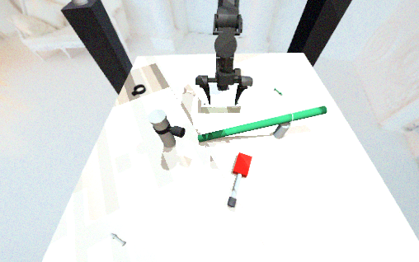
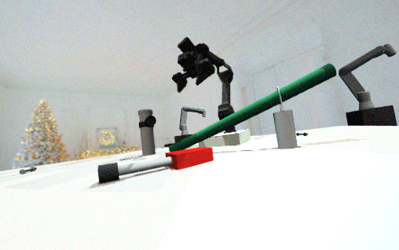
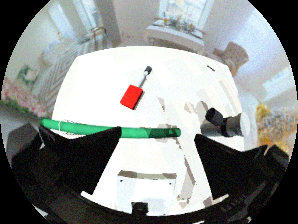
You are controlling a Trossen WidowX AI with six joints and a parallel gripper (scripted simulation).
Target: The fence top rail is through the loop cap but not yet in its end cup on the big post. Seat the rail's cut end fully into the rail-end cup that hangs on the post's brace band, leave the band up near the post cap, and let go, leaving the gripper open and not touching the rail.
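My gripper tip is now 2 cm short of the dark rail-end cup, 19 cm to the left of it and 10 cm above it. The rest, counted from my gripper tip: small green bolt 28 cm behind, 40 cm to the left, 23 cm below; red-headed tool 22 cm ahead, 3 cm to the left, 22 cm below; small grey post 2 cm ahead, 29 cm to the left, 13 cm below.
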